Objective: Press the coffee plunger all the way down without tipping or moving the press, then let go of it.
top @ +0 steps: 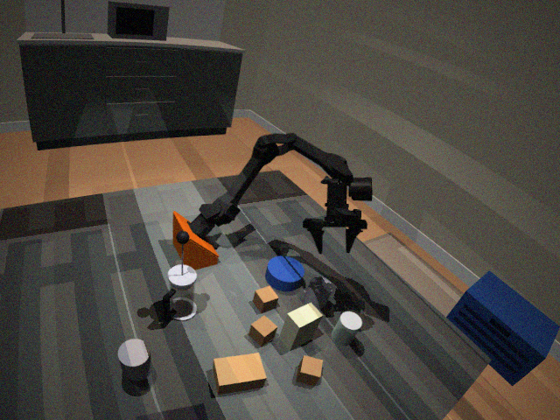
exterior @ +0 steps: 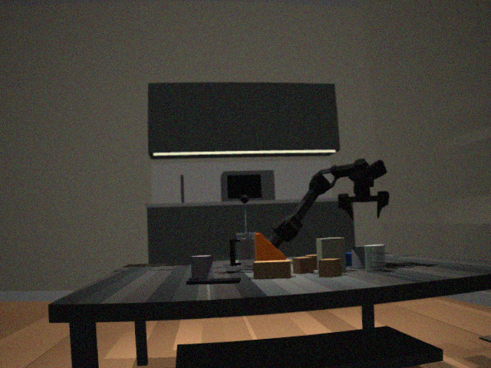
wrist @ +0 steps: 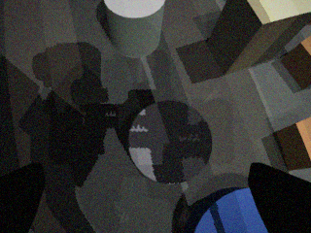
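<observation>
Right now my gripper tip is 70 mm past the coffee press, 440 mm to the left of it and 40 mm above it. From my gripper tip the other things lie so: blue disc: 100 mm behind, 80 mm to the right, 150 mm below; then pale block: 120 mm ahead, 170 mm to the right, 120 mm below.
</observation>
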